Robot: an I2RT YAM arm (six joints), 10 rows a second.
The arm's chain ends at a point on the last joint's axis. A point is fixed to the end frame.
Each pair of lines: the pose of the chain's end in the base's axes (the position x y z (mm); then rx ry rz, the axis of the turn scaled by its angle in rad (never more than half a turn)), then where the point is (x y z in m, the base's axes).
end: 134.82, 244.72, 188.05, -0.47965, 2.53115, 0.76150
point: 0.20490 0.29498 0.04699
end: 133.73, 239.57, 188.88, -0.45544, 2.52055, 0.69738
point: 0.20958 0.28289 0.04851
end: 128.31, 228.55, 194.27, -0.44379, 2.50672, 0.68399
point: 0.20699 0.27065 0.05509
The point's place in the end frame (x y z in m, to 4 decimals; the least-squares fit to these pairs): 0.0035 -0.0520 0.1569
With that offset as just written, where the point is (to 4 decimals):
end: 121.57, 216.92, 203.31, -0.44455, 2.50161, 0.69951
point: 0.2000 0.2609 0.0646
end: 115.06, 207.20, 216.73, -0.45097, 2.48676, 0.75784
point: 0.1919 0.2581 0.0795
